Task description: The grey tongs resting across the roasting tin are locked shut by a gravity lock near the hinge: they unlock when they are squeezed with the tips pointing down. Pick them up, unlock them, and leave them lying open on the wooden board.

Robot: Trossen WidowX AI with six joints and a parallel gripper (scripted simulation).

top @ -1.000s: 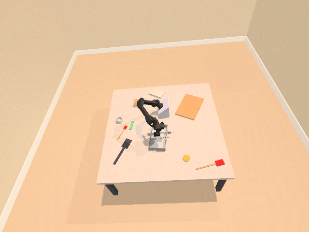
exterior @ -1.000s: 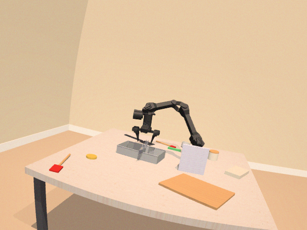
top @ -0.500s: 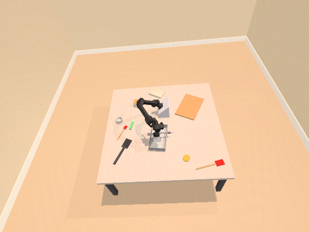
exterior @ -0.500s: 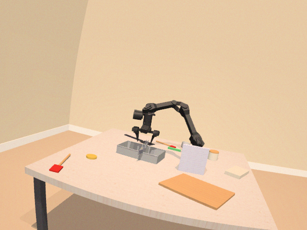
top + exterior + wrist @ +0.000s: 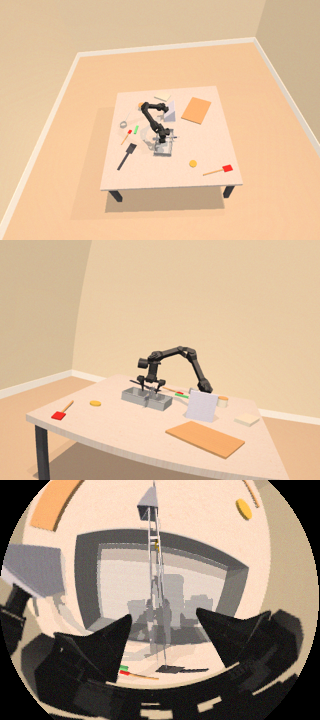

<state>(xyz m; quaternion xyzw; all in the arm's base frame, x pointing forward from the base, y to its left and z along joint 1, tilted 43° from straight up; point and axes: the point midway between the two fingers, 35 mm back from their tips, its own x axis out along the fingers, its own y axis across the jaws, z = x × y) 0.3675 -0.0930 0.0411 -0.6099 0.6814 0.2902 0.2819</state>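
The roasting tin lies 1 cm ahead of my gripper tip, 2 cm to the left of it and 4 cm below it. The rest, counted from my gripper tip: orange disc (29 cm ahead, 26 cm to the left, 6 cm below); black spatula (8 cm ahead, 38 cm to the right, 6 cm below); orange-lidded jar (53 cm behind, 19 cm to the right, 3 cm below).
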